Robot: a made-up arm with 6 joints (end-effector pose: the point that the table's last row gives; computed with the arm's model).
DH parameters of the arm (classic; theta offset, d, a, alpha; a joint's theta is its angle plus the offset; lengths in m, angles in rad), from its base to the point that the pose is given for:
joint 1: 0 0.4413 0.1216 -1.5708
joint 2: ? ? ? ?
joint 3: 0 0 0.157 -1.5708
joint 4: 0 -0.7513 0 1.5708
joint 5: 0 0 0 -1.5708
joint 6: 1.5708 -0.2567 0 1.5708
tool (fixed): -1.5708 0 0 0
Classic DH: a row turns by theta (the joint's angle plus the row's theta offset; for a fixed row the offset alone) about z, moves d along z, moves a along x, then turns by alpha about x.
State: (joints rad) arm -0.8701 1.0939 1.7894 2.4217 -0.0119 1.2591
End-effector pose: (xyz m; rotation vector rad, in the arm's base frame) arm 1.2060 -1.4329 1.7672 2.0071 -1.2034 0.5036
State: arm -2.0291 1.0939 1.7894 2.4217 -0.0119 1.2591
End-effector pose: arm -0.8304 -1.6787 1.7672 0.9979 -2.0596 -0.0909
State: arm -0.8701 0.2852 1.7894 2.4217 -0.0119 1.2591
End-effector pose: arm 0.2380 -0.2853 2.6236 1.3787 -1.1463 1.2816
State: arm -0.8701 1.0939 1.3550 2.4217 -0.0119 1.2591
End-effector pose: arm 1.3742 -1.6323 1.4131 2.2629 -1.1680 0.0152
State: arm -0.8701 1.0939 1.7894 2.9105 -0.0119 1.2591
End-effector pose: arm 1.2067 -1.4317 1.7677 1.5867 -1.1856 0.1865
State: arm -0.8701 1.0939 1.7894 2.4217 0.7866 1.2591
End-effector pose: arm 1.3192 -1.3781 1.6122 2.3681 -0.4809 -0.1235
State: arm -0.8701 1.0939 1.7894 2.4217 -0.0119 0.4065
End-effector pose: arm 1.2060 -1.4329 1.7672 2.6903 -1.0775 1.1609
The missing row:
joint 2: -1.5708 0 1.215 3.1416
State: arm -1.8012 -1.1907 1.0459 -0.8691 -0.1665 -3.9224
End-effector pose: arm 0.4265 1.6759 1.6020 2.0329 0.3255 1.6417
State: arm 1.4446 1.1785 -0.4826 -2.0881 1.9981 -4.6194
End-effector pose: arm 0.3559 1.1921 0.2598 -1.7999 0.1905 -0.8470
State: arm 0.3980 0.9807 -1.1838 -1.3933 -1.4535 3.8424
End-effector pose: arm 0.6281 0.5363 0.4071 -0.0656 -0.1289 2.1781
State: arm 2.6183 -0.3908 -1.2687 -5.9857 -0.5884 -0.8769
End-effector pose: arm -0.2312 0.1816 0.8356 -1.3437 0.8204 1.5770
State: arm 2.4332 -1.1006 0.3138 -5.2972 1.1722 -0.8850
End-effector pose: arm 0.7170 -0.8740 1.8771 -1.8126 1.6562 -1.4426
